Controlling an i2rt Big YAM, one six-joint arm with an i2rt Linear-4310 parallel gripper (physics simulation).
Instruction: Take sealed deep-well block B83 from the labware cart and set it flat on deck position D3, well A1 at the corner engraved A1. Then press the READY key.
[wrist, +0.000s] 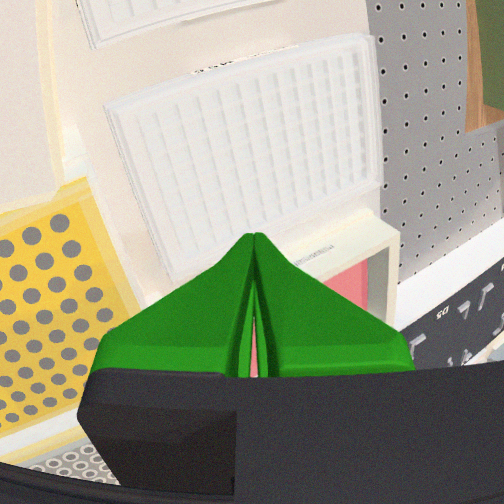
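Observation:
My gripper has green fingers pressed together at the tips and holds nothing. It hovers over the near edge of a white sealed deep-well block that lies on a cream cart shelf. A small label on the shelf edge is too blurred to read. A second white block shows partly at the top. A dark deck plate with engraved corner marks and text lies at the right. No READY key is in view.
A yellow tip box with several grey holes sits at the left. A grey perforated panel stands at the right. A pink surface shows under the shelf. A rack of small rings lies at bottom left.

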